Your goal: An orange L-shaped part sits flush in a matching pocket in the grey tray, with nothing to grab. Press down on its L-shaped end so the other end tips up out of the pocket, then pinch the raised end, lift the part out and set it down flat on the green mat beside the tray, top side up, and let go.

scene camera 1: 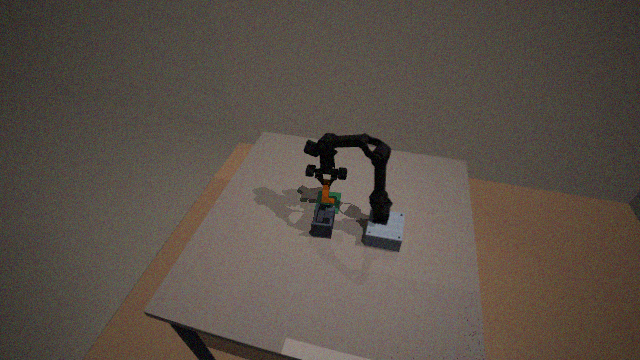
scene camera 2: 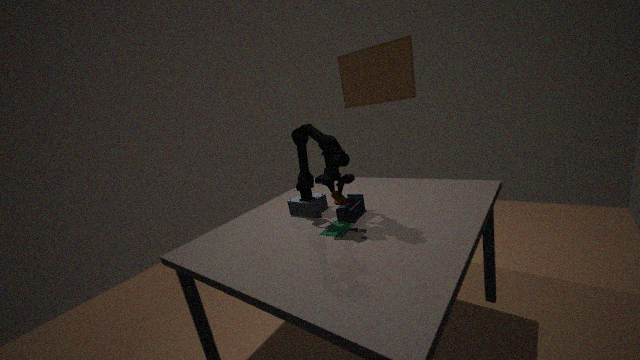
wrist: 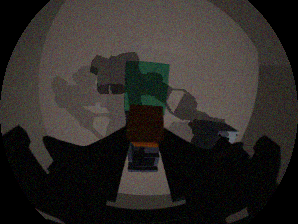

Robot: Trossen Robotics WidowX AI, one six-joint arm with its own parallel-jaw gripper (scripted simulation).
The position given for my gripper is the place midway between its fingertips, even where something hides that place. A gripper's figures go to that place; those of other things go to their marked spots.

Scene:
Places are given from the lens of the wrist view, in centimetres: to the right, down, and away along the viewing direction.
my gripper (wrist: 144, 129): 0, 2, 10
green mat (wrist: 146, 83): -1, -8, 22

